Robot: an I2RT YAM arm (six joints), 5 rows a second.
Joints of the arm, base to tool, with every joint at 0 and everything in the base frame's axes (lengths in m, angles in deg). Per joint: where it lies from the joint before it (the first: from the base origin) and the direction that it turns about. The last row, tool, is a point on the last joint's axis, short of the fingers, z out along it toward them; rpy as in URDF.
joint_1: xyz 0.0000 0.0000 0.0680 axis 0 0 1
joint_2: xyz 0.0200 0.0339 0.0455 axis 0 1 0
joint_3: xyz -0.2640 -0.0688 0.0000 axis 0 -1 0
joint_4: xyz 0.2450 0.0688 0.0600 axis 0 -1 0
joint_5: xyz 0.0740 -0.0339 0.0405 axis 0 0 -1
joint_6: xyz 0.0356 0.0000 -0.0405 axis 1 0 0
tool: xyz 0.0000 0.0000 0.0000 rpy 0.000 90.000 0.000
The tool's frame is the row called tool.
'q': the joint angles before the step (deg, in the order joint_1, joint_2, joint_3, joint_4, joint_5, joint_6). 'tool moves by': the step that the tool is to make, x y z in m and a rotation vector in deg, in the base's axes. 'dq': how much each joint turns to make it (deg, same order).
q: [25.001 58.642 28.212 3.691 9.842 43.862]
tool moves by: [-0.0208 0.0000 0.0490 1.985 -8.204 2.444]
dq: [2.636 -9.504 4.302 -5.273 0.882 -1.671]
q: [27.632 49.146 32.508 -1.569 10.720 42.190]
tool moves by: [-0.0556 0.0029 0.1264 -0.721 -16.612 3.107]
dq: [12.888 -7.837 20.793 -12.832 11.303 -8.328]
